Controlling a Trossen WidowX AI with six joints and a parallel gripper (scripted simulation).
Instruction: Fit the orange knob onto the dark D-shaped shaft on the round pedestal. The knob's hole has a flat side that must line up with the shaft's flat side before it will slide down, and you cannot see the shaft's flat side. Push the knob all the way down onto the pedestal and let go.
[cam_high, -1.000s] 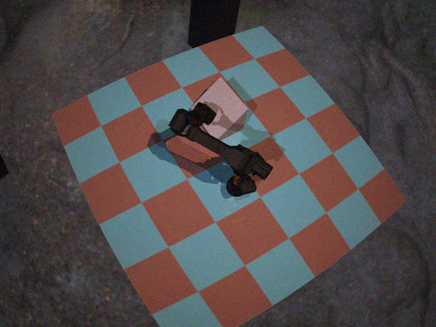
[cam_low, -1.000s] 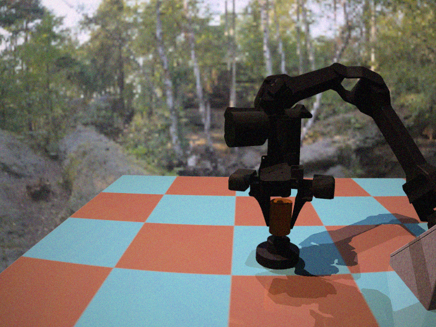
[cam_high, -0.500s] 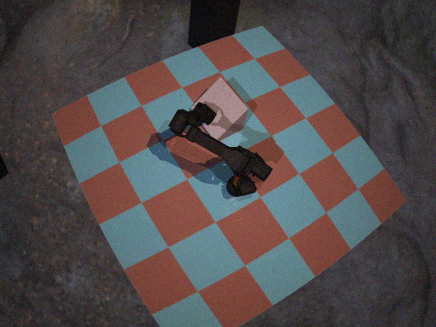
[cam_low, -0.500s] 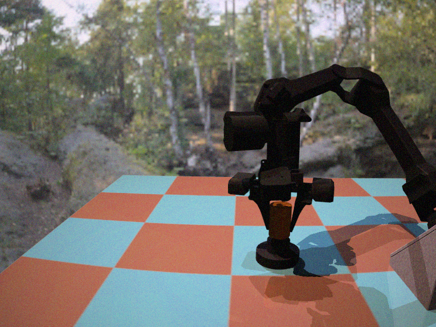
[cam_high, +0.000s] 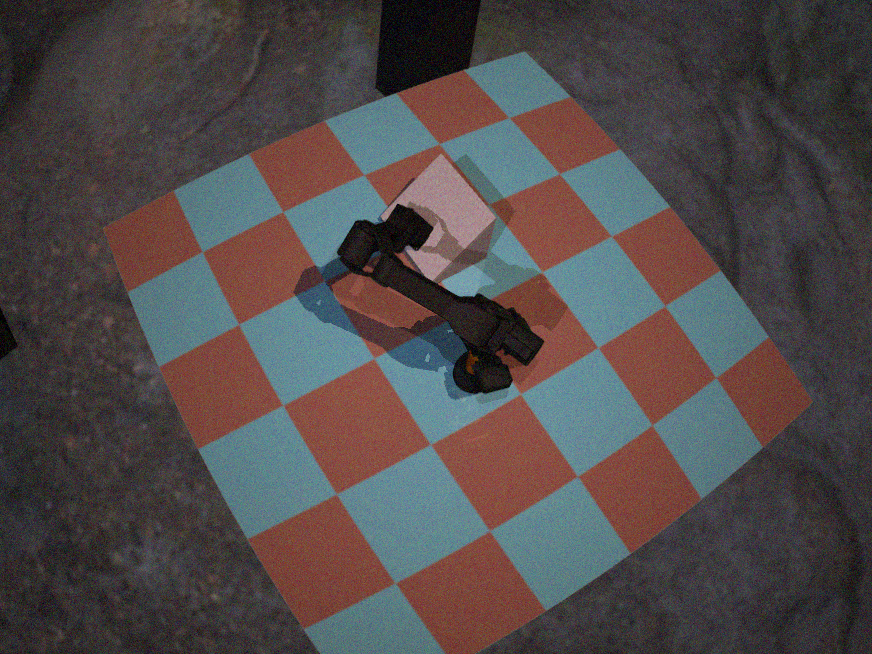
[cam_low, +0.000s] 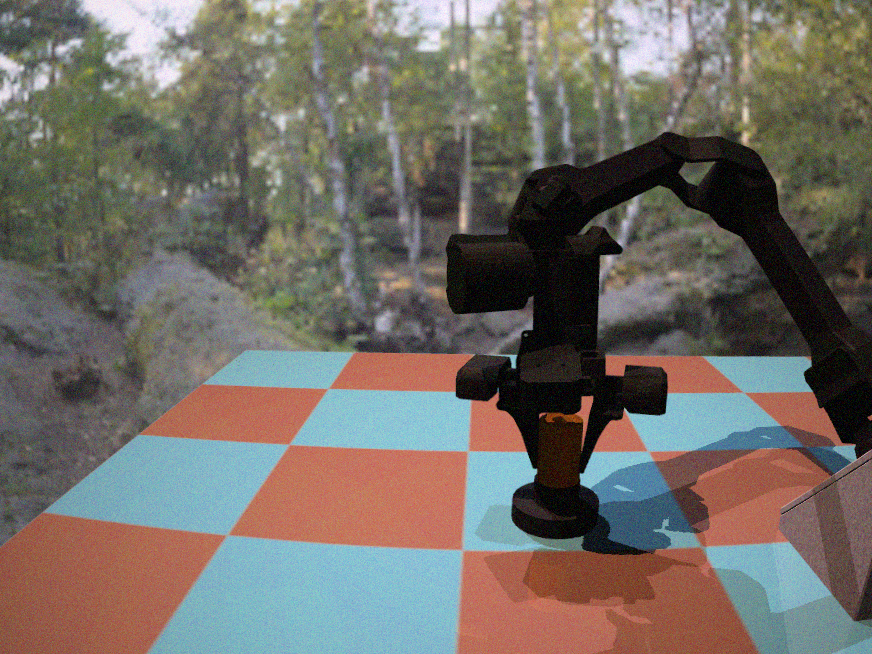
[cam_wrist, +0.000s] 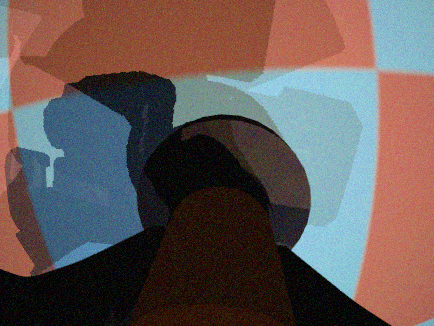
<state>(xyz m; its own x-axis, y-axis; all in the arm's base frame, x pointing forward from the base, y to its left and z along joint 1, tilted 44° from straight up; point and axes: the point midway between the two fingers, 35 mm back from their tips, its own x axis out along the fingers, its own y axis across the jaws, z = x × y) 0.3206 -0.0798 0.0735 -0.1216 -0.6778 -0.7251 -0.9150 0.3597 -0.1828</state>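
My gripper tip is now 20 mm below the orange knob. From my gripper tip the other things lie so: dark pedestal (20 mm below).
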